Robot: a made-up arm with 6 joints.
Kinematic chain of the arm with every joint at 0, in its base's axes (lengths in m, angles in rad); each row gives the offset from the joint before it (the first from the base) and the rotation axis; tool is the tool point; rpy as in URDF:
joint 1: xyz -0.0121 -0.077 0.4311 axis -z
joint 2: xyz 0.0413 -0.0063 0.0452 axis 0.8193 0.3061 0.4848
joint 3: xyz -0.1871 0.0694 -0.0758 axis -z
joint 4: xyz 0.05 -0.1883 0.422 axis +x
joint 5: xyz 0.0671 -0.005 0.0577 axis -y
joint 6: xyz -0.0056 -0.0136 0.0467 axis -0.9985 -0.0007 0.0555
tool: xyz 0.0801 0.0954 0.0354 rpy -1.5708 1.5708 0
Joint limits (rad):
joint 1: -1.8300..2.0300
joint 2: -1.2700..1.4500
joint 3: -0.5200..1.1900
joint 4: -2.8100..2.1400
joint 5: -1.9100..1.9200
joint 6: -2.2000..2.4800
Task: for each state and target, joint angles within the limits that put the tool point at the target. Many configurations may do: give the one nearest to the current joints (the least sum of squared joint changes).
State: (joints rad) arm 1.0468 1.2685 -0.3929 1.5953 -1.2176 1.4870
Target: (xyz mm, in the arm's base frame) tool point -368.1 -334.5 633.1
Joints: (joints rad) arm 1.3436 1.0405 0.2100 1.7670 -1.3517 1.0759
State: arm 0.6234 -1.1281 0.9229 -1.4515 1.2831 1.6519
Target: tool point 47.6 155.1 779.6
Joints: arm 0.8502 -0.8839 0.7072 -1.3112 1.2960 1.8030
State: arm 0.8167 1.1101 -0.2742 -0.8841 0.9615 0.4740
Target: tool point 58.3 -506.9 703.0
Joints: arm 0.4895 1.3552 -0.2974 -0.3553 0.9110 0.2375
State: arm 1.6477 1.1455 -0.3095 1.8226 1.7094 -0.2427
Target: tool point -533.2 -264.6 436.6
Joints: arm 1.6044 1.3038 0.1366 1.4992 1.5258 -0.1623
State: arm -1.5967 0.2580 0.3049 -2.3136 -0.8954 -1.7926
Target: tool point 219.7 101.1 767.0
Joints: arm -1.6488 0.4956 0.3810 -2.2210 -1.0334 -1.8049
